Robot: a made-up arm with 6 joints. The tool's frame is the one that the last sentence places.
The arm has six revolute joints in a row. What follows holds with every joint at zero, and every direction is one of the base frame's.
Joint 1 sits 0.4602 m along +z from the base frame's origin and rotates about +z.
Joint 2 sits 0.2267 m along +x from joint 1 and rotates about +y.
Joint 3 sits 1.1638 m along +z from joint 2 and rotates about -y.
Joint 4 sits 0.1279 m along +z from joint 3 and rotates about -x.
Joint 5 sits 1.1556 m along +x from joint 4 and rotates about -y.
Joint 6 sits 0.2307 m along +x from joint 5 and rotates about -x.
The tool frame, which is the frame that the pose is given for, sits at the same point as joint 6; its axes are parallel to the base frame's.
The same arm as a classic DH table. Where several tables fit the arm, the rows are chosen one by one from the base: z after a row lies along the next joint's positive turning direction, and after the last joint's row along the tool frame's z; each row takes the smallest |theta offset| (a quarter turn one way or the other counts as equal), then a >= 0, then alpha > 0; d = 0 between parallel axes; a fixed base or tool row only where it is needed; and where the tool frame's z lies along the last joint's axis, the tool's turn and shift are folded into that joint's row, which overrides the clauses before.
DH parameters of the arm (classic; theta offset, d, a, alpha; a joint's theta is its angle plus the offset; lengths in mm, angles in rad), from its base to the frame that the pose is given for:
joint 1: 0 460.2 226.7 -1.5708
joint 2: -1.5708 0 1163.8 3.1416
joint 3: 0 0 127.9 -1.5708
joint 4: 0 -1155.6 0 1.5708
joint 5: 0 0 0 -1.5708
joint 6: 1.5708 -230.7 0 1.5708
tool (fixed): -1.5708 0 0 0

